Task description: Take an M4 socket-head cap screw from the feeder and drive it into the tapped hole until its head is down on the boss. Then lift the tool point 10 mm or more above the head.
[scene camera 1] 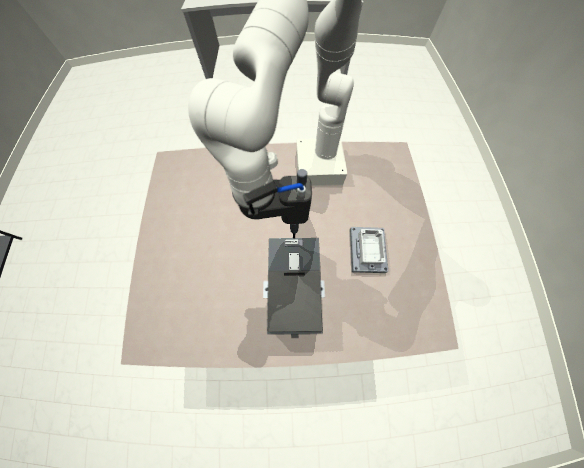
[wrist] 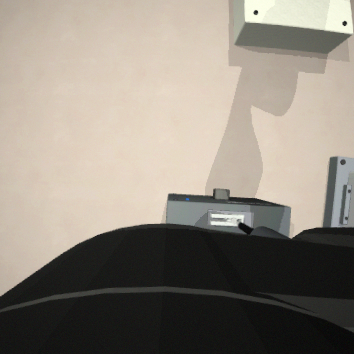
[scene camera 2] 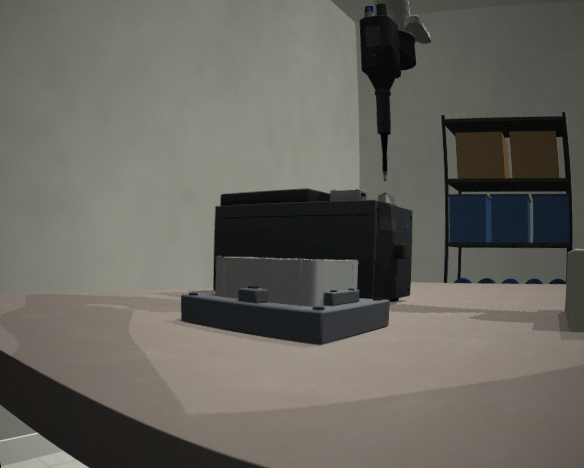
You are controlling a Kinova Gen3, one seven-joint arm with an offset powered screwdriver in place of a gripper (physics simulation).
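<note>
My screwdriver points down above the pick-up end of the dark screw feeder. In scene camera 2 a small light grey screw hangs upright at the bit's tip, a little above the feeder's light pick-up block and apart from it. The light grey open housing sits in a grey fixture to the right of the feeder in scene camera 1. The tapped hole and its boss are too small to tell.
The robot's pale base plate stands behind the feeder. A small light plate lies on the feeder's top. A shelf rack with boxes stands in the background.
</note>
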